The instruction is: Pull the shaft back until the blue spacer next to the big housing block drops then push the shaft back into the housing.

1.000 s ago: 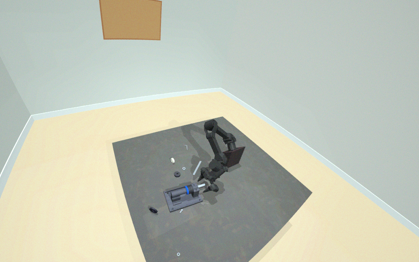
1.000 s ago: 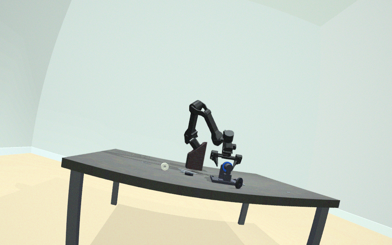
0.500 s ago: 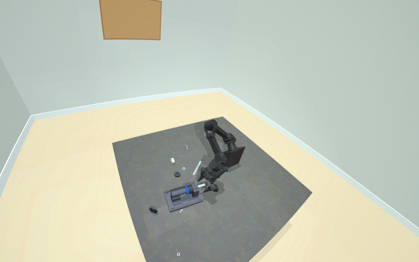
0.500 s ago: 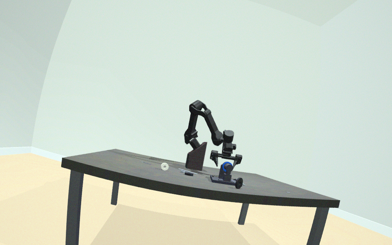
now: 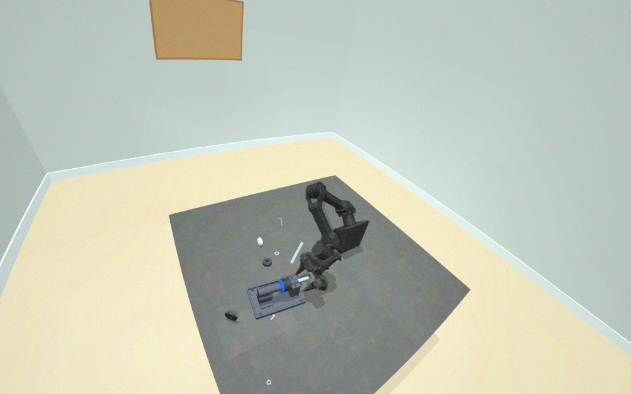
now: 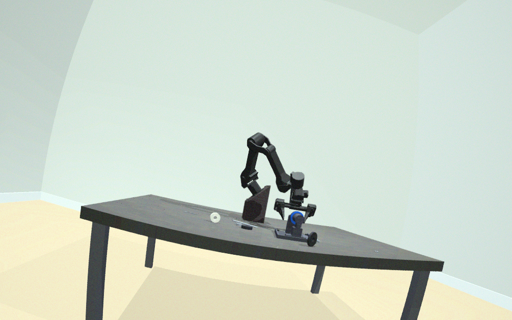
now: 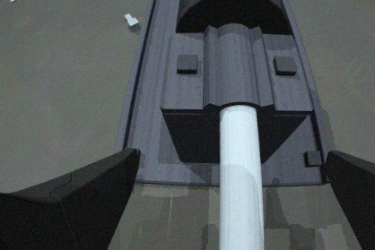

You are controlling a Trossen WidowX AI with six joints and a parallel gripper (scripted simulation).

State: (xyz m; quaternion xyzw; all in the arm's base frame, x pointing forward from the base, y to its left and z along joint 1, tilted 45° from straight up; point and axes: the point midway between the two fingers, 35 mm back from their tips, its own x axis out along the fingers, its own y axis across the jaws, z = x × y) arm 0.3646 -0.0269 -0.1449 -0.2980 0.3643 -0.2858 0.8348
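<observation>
My gripper tip is now 5 cm short of the shaft, 2 cm below it and 1 cm to the left of it. Round my gripper tip: blue spacer 9 cm ahead, 2 cm to the right, 2 cm above; bolt 18 cm ahead, 5 cm to the left, 5 cm below; black disc 32 cm ahead, 4 cm to the right, 3 cm below.
</observation>
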